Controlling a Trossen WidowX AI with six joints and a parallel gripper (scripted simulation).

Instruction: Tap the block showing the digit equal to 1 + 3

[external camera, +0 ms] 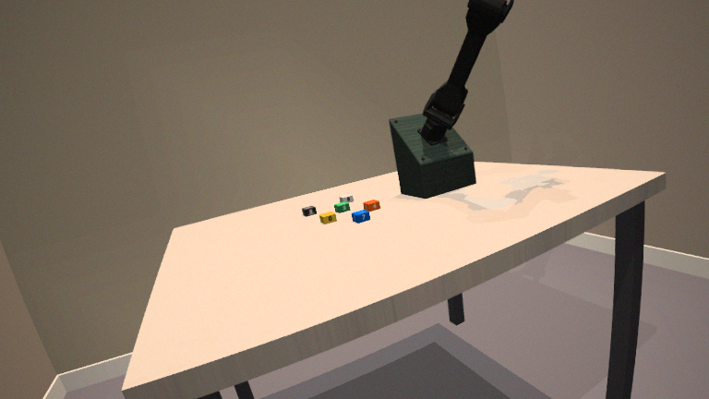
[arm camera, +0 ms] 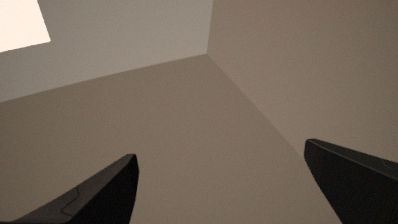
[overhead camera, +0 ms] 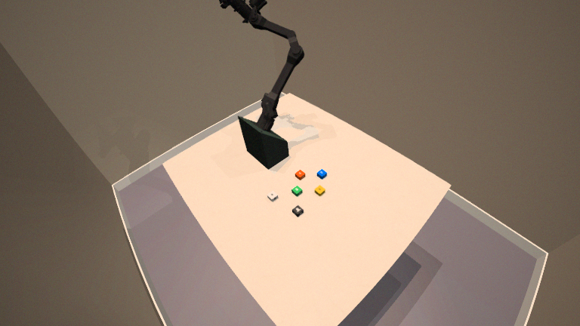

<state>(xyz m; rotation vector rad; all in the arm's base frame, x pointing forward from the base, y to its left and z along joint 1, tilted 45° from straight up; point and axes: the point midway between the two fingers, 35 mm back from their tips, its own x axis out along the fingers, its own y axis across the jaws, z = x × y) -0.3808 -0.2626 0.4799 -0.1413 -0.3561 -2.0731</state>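
My gripper tip is 730 mm above the orange block, 570 mm short of it and 150 mm to the left of it. The rest, counted from my gripper tip: white block: 730 mm below, 570 mm ahead, 300 mm to the right; green block: 730 mm below, 620 mm ahead, 220 mm to the right; blue block: 730 mm below, 640 mm ahead, 80 mm to the right.
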